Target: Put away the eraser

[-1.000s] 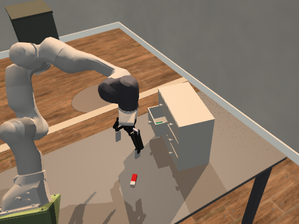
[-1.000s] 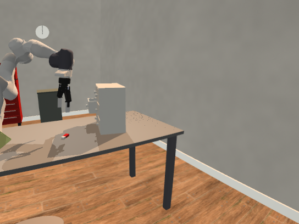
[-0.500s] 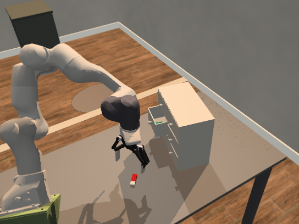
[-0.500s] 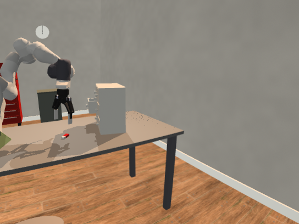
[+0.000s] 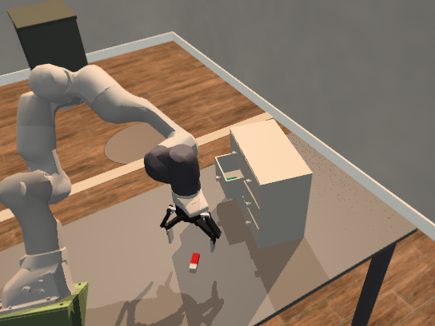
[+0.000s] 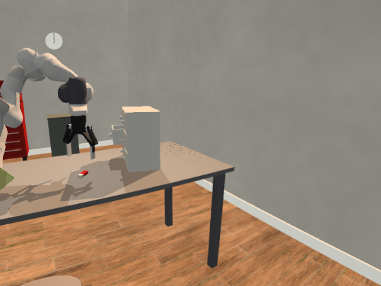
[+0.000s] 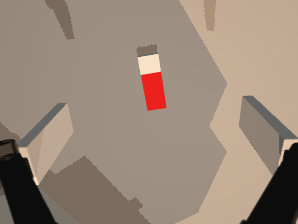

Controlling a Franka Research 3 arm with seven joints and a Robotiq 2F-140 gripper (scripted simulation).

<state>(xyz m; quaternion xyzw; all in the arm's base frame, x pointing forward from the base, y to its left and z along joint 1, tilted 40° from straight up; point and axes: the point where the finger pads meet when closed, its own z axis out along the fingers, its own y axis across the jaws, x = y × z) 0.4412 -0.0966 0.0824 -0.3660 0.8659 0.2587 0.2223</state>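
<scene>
Now: the white eraser 1 cm to the right of my hand and 10 cm below it. From my hand the other things lie so: small green thing (26 cm ahead, 20 cm to the left, 1 cm above).
</scene>
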